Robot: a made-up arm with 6 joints.
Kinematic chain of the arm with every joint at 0, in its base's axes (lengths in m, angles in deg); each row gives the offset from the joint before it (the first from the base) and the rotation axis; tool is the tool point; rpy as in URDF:
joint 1: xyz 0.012 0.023 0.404 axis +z
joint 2: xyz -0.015 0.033 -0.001 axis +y
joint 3: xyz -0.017 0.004 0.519 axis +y
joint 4: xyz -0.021 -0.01 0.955 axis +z
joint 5: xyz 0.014 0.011 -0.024 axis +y
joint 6: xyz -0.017 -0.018 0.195 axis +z
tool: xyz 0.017 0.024 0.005 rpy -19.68 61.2 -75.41
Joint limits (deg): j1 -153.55..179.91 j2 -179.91..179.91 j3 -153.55..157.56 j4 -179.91..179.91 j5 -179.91..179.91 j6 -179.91..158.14
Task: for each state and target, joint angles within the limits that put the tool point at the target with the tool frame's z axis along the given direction. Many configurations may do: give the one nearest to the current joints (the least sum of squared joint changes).
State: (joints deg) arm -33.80 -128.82 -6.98 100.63 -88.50 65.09
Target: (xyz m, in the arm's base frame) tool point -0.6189 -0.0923 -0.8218 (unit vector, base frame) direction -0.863 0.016 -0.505
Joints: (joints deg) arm 0.10 -131.28 -39.66 136.40 -98.02 15.47
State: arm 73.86 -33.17 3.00 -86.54 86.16 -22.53
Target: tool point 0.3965 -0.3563 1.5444 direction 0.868 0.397 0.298
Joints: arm 122.72 -55.44 42.70 -42.29 108.65 -70.25
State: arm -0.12 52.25 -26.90 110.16 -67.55 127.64
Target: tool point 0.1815 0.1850 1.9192 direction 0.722 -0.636 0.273
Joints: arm 46.82 22.97 -27.53 160.78 -50.56 144.75
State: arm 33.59 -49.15 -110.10 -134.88 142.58 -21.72
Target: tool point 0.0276 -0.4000 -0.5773 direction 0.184 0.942 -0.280
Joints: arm 72.58 -96.11 -82.59 -125.60 93.92 -55.78
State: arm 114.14 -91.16 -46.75 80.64 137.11 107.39
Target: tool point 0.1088 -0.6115 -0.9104 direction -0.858 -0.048 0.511
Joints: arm 116.96 -130.47 -43.06 54.13 88.34 104.26
